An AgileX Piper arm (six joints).
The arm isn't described. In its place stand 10 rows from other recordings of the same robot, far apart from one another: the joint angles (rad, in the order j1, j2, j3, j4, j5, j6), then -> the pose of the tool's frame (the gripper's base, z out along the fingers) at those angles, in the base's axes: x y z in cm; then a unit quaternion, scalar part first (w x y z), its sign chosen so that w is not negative.
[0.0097, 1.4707, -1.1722, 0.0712, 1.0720, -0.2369] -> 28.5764 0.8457 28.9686 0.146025 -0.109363 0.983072 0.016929
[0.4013, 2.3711, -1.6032, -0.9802, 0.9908, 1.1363] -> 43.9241 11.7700 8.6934 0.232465 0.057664 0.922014 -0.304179
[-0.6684, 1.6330, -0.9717, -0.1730, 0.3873, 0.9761] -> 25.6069 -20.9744 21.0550 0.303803 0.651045 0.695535 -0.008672
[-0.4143, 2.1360, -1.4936, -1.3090, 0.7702, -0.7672] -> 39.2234 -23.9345 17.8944 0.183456 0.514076 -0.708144 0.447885
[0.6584, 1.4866, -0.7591, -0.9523, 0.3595, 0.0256] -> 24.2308 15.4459 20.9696 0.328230 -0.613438 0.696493 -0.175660
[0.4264, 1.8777, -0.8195, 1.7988, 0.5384, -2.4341] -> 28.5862 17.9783 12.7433 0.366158 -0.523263 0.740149 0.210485
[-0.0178, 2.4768, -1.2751, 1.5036, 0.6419, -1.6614] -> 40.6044 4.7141 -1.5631 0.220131 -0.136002 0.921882 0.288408
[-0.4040, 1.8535, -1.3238, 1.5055, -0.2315, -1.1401] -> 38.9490 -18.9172 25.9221 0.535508 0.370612 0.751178 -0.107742
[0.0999, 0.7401, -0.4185, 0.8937, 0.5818, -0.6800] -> 12.8636 5.2064 25.6968 0.419539 -0.089182 0.869776 0.243974
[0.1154, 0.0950, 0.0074, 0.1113, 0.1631, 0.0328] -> 6.2539 0.8901 19.0354 0.635476 0.004656 0.766911 0.089420
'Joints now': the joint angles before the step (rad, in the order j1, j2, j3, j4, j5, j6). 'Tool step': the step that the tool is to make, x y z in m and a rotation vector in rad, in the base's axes. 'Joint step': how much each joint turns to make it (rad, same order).
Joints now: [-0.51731, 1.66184, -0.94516, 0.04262, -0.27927, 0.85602]
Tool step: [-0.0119, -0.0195, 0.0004, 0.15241, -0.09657, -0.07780]
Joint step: [-0.07788, 0.00011, 0.00007, -0.21866, -0.00893, 0.37950]
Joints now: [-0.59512, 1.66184, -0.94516, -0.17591, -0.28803, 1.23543]
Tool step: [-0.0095, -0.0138, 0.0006, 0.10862, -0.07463, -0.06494]
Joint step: [-0.05439, -0.00001, -0.00011, -0.11094, -0.01317, 0.23372]
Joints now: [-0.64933, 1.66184, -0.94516, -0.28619, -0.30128, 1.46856]
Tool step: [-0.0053, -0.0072, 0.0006, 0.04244, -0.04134, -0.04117]
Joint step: [-0.02560, -0.00005, 0.00201, -0.00233, -0.01440, 0.06200]
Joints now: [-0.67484, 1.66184, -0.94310, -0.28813, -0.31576, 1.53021]
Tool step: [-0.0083, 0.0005, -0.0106, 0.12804, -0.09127, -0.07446]
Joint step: [-0.01081, -0.00008, 0.05185, 0.06909, -0.05215, 0.09984]
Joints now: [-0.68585, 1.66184, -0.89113, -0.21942, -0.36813, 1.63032]
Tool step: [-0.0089, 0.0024, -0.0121, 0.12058, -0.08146, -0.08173]
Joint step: [-0.00356, 0.00003, 0.05767, 0.09453, -0.04940, 0.07170]
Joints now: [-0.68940, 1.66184, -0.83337, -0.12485, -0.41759, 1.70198]
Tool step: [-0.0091, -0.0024, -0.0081, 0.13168, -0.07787, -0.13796]
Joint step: [-0.00127, 0.00000, 0.03143, 0.19436, -0.00767, 0.01026]
